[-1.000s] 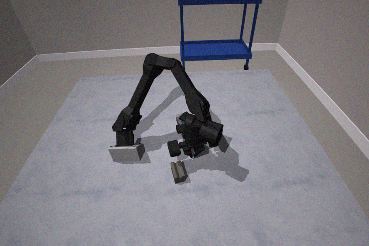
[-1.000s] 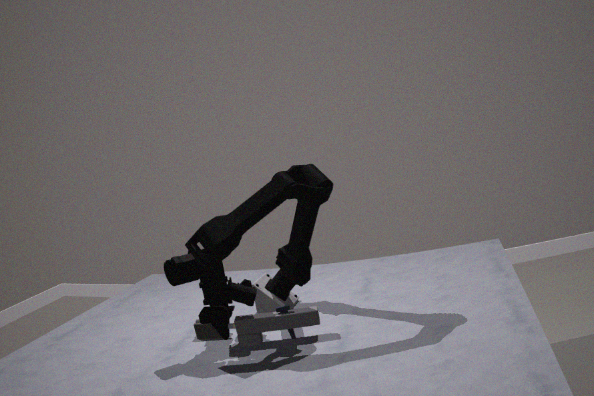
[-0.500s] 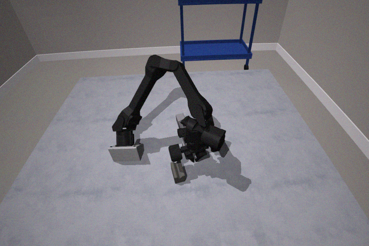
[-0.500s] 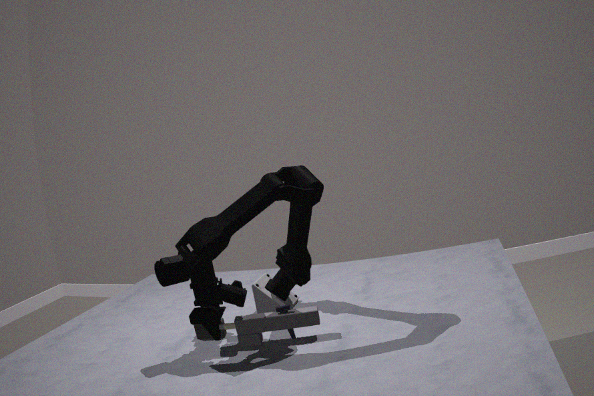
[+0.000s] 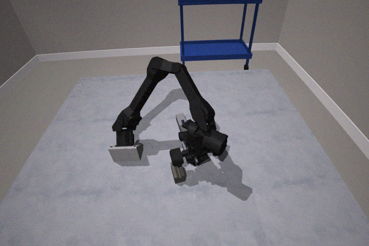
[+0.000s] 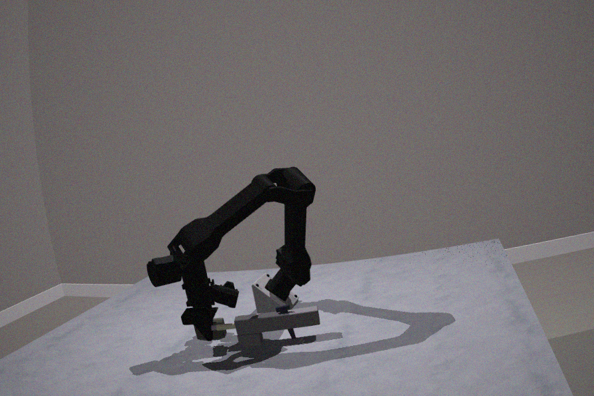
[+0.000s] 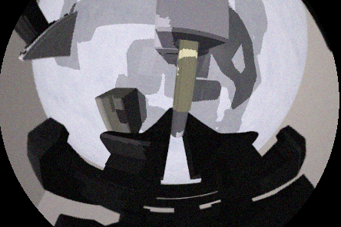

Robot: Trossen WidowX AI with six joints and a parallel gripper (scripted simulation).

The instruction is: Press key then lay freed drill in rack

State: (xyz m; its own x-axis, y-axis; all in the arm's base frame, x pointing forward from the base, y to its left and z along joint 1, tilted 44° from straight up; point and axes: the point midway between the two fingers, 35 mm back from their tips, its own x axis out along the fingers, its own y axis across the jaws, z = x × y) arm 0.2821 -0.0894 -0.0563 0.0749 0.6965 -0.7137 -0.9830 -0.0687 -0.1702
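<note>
My gripper tip is 5 cm to the right of the drill, 3 cm below it and 1 cm past it. From my gripper tip the other things lie so: blue key (18 cm to the left, 3 cm behind, 3 cm above); grey housing block (15 cm to the left, 3 cm behind, 2 cm above); rack (7 cm behind, 2 cm to the right).
</note>
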